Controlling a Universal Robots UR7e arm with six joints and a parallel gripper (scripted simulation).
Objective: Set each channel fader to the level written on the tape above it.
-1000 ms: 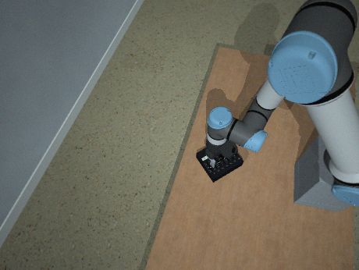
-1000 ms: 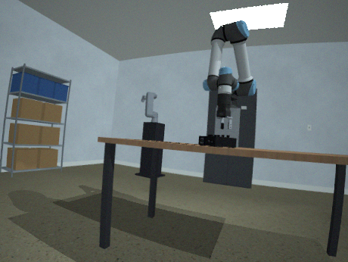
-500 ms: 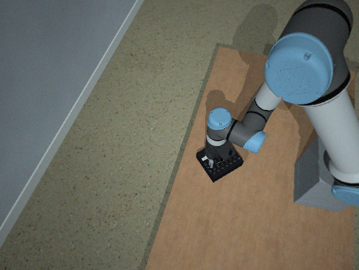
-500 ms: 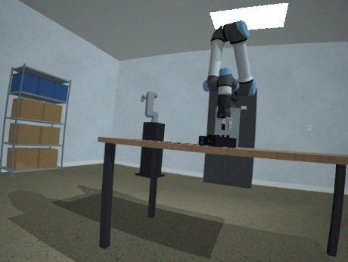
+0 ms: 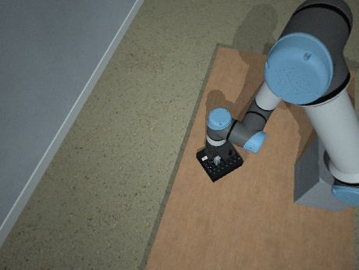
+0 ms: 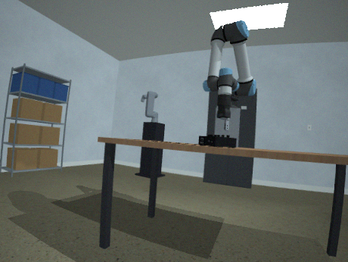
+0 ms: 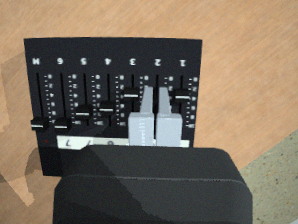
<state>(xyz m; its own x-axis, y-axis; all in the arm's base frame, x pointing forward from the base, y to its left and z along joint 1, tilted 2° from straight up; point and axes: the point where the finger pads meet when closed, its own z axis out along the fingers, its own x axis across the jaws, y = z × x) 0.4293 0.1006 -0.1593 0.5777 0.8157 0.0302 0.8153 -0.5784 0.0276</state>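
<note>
My hand is 2 cm short of the channel 1 cap, 2 cm to the right of it and 5 cm above it. From my hand the other things lie so: channel 5 cap: 2 cm behind, 7 cm to the right, 5 cm below; then channel 3 cap: 1 cm behind, 2 cm to the right, 5 cm below; then channel 4 cap: 1 cm behind, 4 cm to the right, 5 cm below.
</note>
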